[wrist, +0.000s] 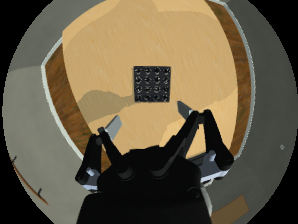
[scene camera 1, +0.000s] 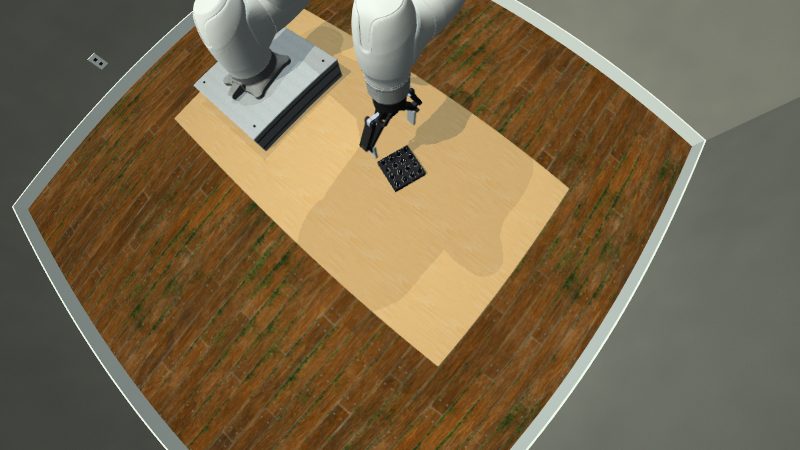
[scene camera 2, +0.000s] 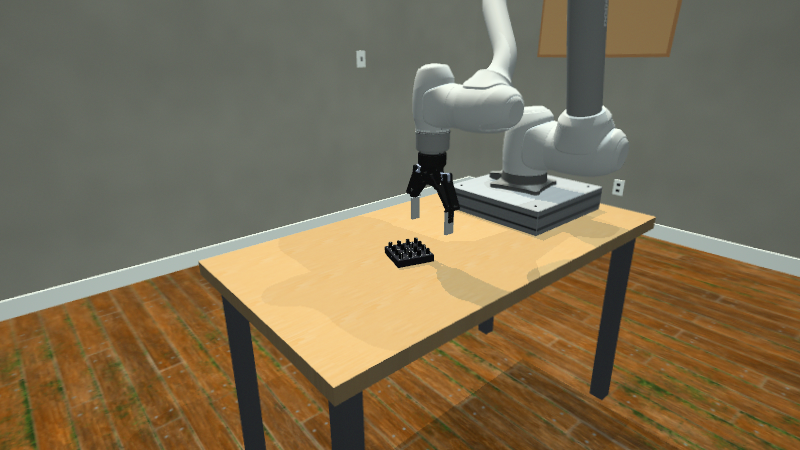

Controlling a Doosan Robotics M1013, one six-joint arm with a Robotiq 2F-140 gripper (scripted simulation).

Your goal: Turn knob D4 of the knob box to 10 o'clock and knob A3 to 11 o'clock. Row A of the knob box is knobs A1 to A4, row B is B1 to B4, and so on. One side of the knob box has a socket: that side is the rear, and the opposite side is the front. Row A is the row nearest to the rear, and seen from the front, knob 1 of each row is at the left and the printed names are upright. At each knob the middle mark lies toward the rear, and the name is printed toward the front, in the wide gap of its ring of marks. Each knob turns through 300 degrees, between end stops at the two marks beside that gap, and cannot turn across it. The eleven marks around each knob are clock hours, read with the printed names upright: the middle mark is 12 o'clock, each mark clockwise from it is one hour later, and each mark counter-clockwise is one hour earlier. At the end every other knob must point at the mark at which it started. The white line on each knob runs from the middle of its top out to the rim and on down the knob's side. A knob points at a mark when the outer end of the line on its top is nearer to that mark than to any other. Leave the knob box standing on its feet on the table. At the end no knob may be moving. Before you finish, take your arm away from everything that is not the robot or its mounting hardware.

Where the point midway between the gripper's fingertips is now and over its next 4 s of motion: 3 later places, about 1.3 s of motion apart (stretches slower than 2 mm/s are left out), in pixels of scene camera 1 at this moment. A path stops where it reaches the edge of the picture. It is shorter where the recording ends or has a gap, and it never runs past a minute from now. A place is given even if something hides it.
The gripper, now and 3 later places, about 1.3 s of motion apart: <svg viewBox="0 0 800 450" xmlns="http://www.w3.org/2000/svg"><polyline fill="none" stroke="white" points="392,137 383,124 389,133 398,151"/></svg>
